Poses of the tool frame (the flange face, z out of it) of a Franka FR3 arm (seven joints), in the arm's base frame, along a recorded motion.
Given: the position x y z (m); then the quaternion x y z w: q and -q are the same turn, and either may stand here.
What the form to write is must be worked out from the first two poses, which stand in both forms.
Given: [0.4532 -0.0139 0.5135 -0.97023 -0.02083 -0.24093 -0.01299]
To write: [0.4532 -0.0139 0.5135 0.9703 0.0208 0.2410 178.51]
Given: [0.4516 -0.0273 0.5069 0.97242 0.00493 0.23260 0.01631]
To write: [0.4516 -0.0273 0.5069 0.9726 0.0049 0.2326 178.13]
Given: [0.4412 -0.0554 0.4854 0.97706 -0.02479 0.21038 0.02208]
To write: [0.4412 -0.0554 0.4854 0.9773 -0.0248 0.2104 177.47]
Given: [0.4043 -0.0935 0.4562 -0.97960 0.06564 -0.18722 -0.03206]
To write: [0.4043 -0.0935 0.4562 0.9801 -0.0657 0.1873 176.33]
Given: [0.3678 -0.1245 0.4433 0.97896 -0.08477 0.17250 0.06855]
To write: [0.3678 -0.1245 0.4433 0.9813 -0.0850 0.1729 172.14]
